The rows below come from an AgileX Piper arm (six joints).
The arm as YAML. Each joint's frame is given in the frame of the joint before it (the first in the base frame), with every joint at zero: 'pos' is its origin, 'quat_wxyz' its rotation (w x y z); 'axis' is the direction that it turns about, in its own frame. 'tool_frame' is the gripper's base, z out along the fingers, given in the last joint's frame.
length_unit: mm
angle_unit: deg
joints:
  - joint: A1
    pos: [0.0, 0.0, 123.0]
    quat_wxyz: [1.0, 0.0, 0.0, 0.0]
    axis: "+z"
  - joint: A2
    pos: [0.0, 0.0, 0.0]
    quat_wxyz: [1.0, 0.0, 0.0, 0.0]
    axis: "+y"
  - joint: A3
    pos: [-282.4, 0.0, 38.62]
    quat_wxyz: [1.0, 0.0, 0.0, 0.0]
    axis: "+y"
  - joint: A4
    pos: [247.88, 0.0, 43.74]
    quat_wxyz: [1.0, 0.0, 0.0, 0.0]
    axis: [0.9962, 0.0, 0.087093]
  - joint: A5
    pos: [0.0, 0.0, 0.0]
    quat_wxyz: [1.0, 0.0, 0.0, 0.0]
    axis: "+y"
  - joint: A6
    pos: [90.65, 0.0, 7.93]
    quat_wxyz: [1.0, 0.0, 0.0, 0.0]
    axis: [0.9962, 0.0, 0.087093]
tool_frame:
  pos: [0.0, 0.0, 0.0]
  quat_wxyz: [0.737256, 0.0, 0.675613, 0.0]
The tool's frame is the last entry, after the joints.
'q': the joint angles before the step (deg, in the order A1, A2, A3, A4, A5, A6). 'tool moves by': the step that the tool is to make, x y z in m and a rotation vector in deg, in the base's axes. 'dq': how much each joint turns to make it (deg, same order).
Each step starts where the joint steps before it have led.
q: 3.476, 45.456, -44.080, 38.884, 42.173, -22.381
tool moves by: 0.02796, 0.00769, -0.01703, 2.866, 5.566, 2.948
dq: -0.001, 7.655, 0.052, 7.308, 0.293, -5.572
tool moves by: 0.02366, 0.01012, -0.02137, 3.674, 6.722, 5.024
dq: 0.001, 7.980, -0.001, 8.164, 3.319, -6.728
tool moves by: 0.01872, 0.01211, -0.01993, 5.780, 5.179, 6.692
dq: 0.002, 7.774, 0.000, 9.919, 5.481, -8.891
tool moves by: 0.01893, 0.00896, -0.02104, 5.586, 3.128, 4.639
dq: -0.002, 7.775, -0.001, 8.647, 4.309, -8.758
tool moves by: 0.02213, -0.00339, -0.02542, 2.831, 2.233, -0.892
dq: -1.604, 7.395, 0.001, 5.962, 0.779, -6.826
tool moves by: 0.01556, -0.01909, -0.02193, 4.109, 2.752, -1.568
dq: -5.091, 6.220, 0.113, 3.671, 4.652, -5.073
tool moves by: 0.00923, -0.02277, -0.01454, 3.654, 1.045, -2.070
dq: -5.326, 4.382, -0.001, 2.075, 4.430, -3.898
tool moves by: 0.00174, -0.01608, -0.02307, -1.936, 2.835, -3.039
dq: -2.947, 3.226, 1.413, -0.582, -2.053, -2.207
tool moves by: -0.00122, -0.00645, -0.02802, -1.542, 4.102, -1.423
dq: -1.013, 4.204, 1.665, -0.058, -2.353, -2.195
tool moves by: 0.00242, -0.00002, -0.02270, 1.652, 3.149, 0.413
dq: -0.062, 5.128, 0.000, 1.047, 0.874, -2.034
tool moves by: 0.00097, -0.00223, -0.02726, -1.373, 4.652, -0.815
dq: -0.001, 5.065, -0.052, 0.006, -2.527, -0.635
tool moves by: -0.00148, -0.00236, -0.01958, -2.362, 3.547, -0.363
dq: 0.000, 3.228, 0.001, -0.817, -3.002, 0.000
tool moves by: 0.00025, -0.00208, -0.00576, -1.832, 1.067, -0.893
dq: 0.000, 0.654, -0.001, -0.002, -2.194, 0.258
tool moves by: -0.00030, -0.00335, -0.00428, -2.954, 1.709, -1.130
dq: 0.000, 0.001, 0.000, -1.109, -3.312, 1.762
